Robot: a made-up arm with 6 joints.
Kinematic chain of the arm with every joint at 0, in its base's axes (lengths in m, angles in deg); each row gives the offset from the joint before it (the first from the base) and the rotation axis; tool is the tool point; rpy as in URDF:
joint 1: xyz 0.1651 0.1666 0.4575 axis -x
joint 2: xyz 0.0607 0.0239 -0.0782 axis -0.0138 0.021 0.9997
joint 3: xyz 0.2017 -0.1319 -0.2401 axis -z
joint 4: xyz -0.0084 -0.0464 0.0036 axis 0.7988 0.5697 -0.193
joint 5: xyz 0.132 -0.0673 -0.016 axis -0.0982 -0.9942 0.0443
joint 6: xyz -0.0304 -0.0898 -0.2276 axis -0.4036 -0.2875 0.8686
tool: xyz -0.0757 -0.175 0.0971 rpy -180 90 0
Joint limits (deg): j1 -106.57..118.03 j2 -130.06..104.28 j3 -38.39..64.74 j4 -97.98..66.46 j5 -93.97..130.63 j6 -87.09..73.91
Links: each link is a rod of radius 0.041 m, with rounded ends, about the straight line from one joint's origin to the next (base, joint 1, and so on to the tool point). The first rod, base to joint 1, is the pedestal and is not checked.
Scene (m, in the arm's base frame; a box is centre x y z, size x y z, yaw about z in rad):
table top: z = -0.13
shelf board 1: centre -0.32 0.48 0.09 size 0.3 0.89 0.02 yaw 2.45
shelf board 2: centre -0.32 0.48 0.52 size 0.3 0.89 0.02 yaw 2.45
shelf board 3: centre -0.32 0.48 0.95 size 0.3 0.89 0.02 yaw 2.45
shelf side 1: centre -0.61 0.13 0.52 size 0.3 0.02 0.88 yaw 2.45
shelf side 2: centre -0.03 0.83 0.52 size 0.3 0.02 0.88 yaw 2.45
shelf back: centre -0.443 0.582 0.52 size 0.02 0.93 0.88 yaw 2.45
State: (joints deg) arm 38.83 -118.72 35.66 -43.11 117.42 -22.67
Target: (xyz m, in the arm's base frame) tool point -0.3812 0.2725 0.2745
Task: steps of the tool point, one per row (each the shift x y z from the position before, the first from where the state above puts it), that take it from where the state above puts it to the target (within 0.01 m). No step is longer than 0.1 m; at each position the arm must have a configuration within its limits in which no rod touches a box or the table.
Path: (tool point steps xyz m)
1: -0.0127 0.0551 -0.0621
2: -0.0031 0.0729 -0.0475

